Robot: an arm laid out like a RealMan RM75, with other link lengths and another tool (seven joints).
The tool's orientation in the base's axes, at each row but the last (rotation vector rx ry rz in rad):
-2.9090 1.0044 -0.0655
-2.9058 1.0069 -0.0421
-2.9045 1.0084 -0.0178
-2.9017 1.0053 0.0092
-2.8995 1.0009 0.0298
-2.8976 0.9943 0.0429
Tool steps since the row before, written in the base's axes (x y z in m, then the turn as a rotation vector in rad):
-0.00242 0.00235 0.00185 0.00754 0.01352 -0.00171
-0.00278 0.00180 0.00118 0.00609 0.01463 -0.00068
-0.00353 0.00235 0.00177 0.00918 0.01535 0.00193
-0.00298 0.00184 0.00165 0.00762 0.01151 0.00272
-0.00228 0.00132 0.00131 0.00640 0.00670 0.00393
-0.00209 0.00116 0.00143 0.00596 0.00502 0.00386
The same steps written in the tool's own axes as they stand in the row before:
-0.00332 -0.00049 -0.00188 -0.00245 -0.01513 0.00279
-0.00329 0.00022 -0.00121 -0.00427 -0.01517 0.00175
-0.00425 0.00023 -0.00174 -0.00232 -0.01782 -0.00071
-0.00353 0.00029 -0.00157 -0.00120 -0.01390 -0.00179
-0.00266 0.00029 -0.00122 0.00075 -0.00945 -0.00337
-0.00243 0.00028 -0.00133 0.00143 -0.00786 -0.00344

